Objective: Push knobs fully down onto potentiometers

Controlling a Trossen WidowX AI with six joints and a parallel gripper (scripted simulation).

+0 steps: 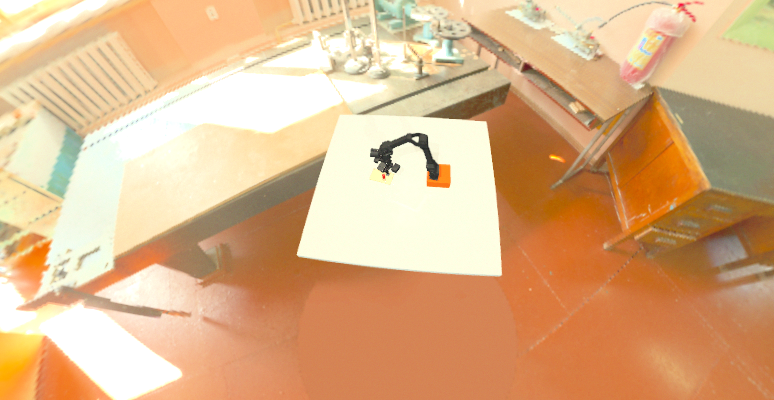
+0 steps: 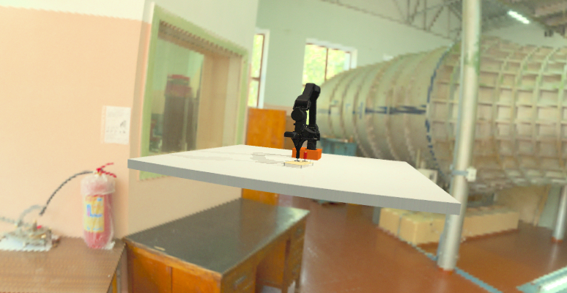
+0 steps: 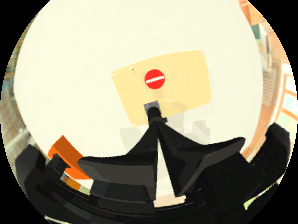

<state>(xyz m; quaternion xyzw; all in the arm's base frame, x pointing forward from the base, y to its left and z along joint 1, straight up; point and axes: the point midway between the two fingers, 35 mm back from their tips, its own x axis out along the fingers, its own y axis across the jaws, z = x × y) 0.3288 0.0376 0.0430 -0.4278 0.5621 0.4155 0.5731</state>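
The red knob lies 10 mm ahead of my gripper tip, 50 mm to the left of it and 10 mm below it. Also, from my gripper tip: black knob 10 mm below.
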